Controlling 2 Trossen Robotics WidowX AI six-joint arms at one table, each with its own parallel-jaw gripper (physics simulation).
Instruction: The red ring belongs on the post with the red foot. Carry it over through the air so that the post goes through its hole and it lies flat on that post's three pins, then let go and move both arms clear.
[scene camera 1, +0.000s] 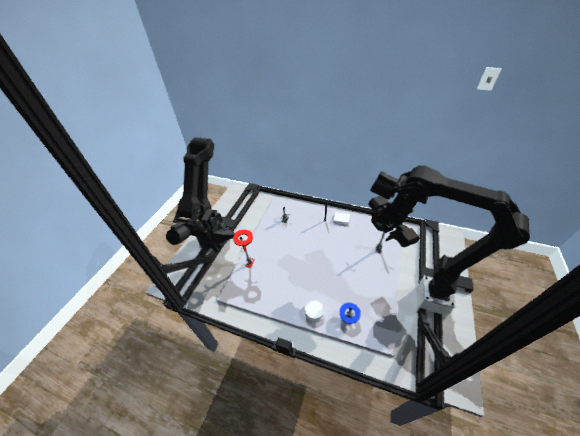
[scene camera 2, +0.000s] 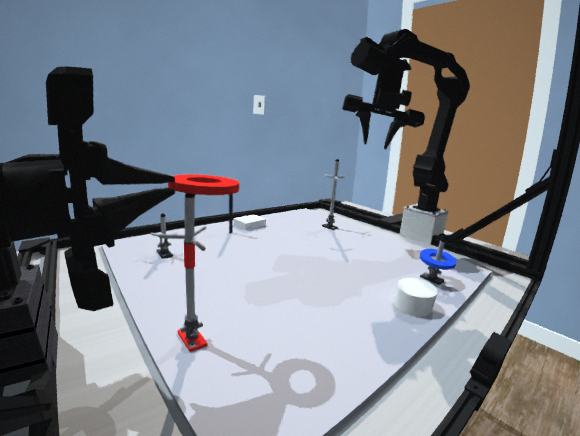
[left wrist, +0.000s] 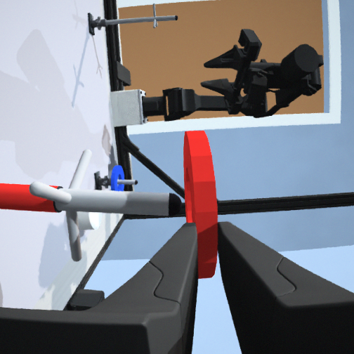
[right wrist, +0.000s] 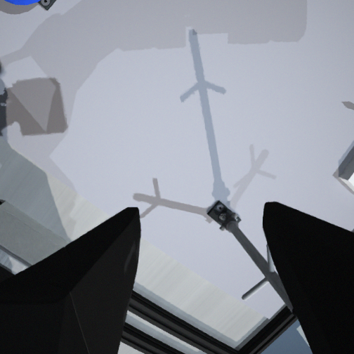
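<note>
The red ring is held nearly level by its edge at the top of the post with the red foot. In the left wrist view the black tip is right at the ring's underside by the hole; whether it has entered is unclear. The three pins are well below the ring. My left gripper is shut on the red ring. My right gripper is open, empty and high above the table.
A blue ring is on a short post near the front right, beside a white cylinder. A thin black rod, a white block and two grey posts stand farther back.
</note>
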